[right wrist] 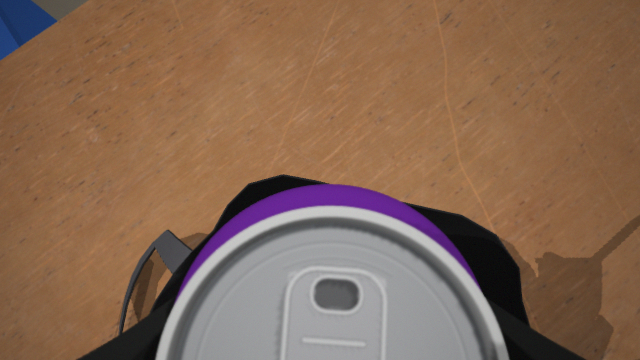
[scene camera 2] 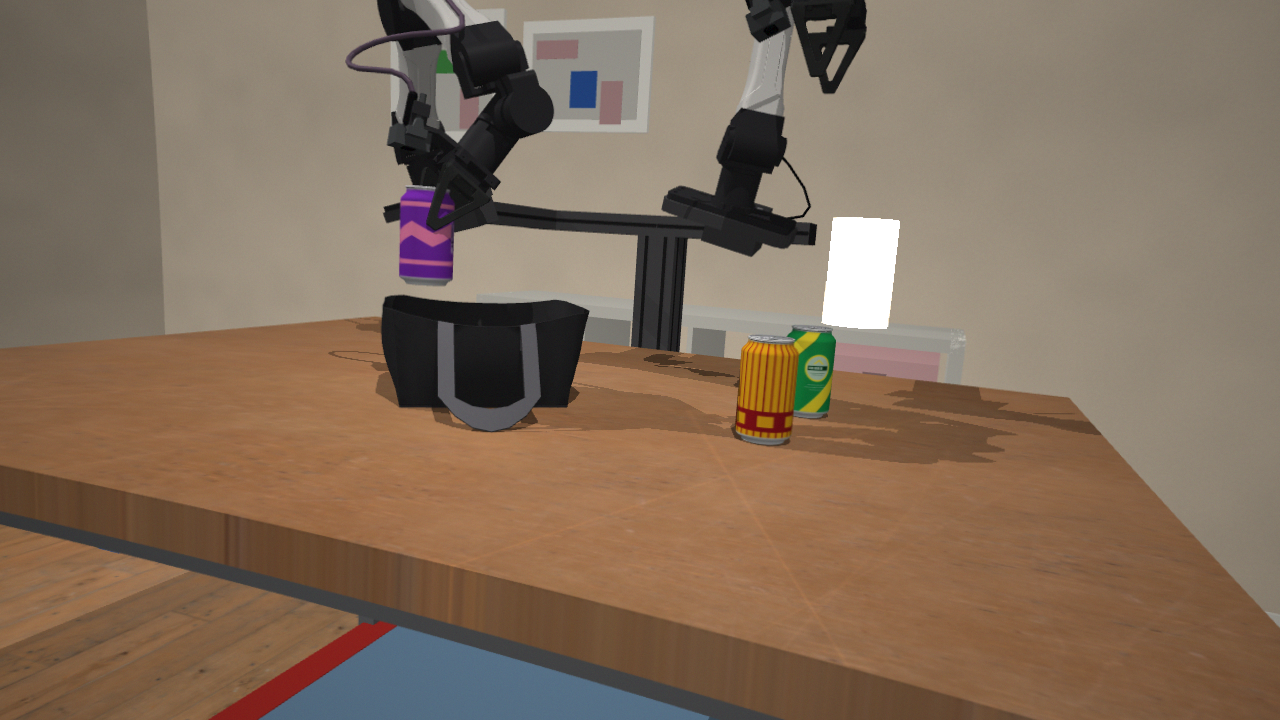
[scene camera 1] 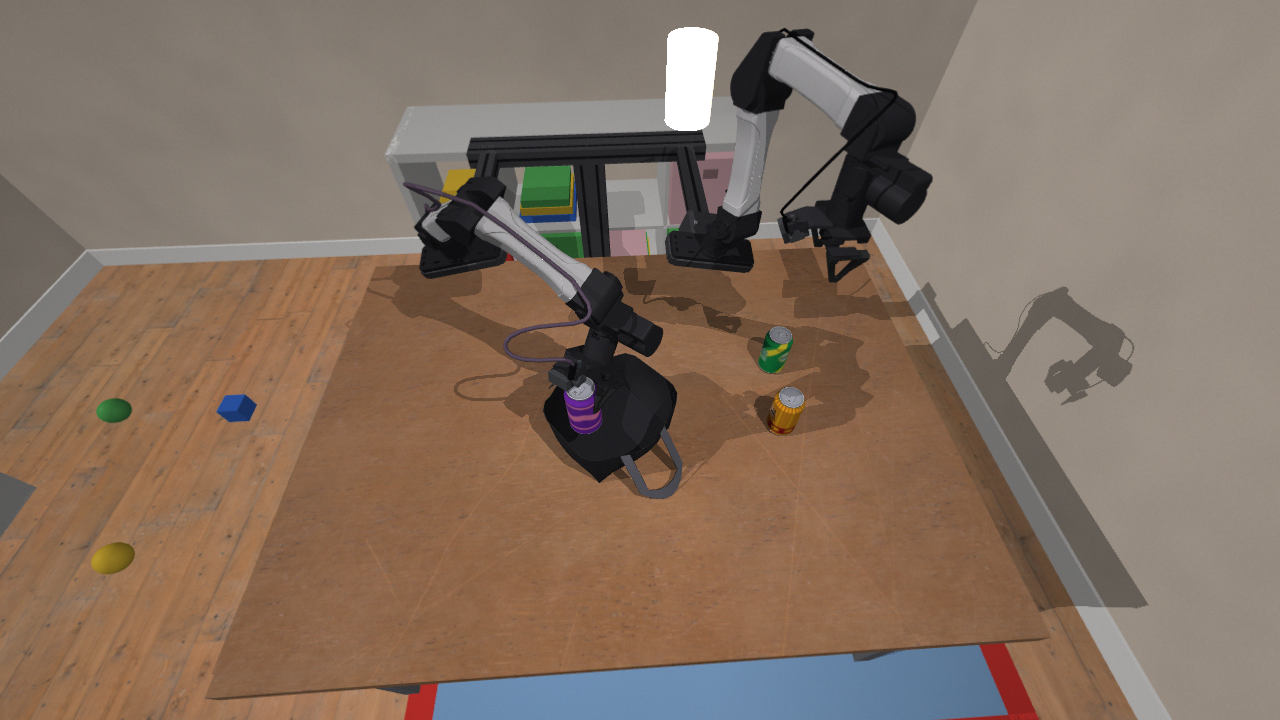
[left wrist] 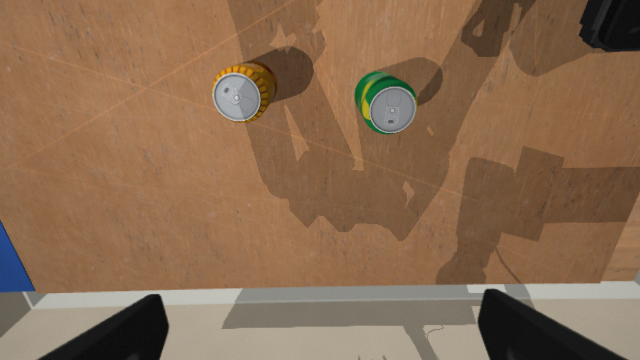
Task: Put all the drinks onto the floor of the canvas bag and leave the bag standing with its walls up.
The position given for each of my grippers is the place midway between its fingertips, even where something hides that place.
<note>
I see my left gripper (scene camera 2: 823, 85), my right gripper (scene camera 2: 423, 227) and a black canvas bag (scene camera 2: 458, 354).
The black canvas bag shows as well in the right wrist view (right wrist: 498, 275) and in scene camera 1 (scene camera 1: 651, 388). My left gripper is seen too in scene camera 1 (scene camera 1: 825, 263) and in the left wrist view (left wrist: 322, 306). My right gripper is seen too in the right wrist view (right wrist: 327, 288) and in scene camera 1 (scene camera 1: 581, 404).
</note>
